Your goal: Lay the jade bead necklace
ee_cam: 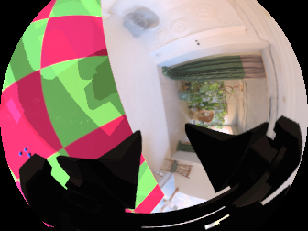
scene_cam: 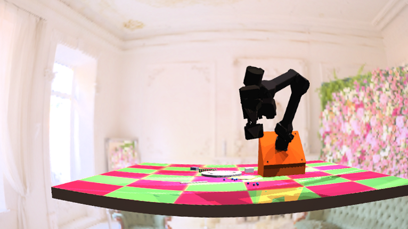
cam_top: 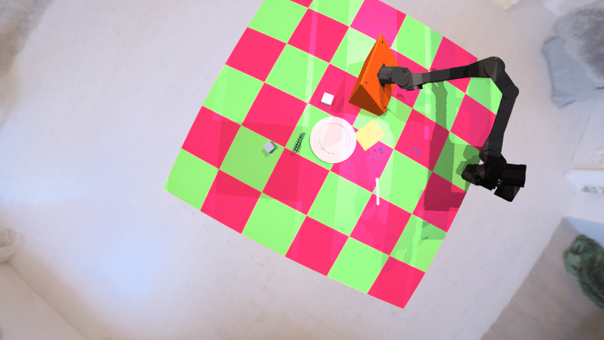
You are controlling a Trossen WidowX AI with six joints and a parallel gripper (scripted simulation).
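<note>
Now: gripper tip 15 cm short of the round bead board, 61 cm to the left of it and 19 cm above it. Also, from my gripper tip: white cube: 2 cm ahead, 72 cm to the right, 19 cm below; then thin white stick: 24 cm ahead, 32 cm to the right, 20 cm below; then yellow patch: 5 cm ahead, 48 cm to the right, 20 cm below.
</note>
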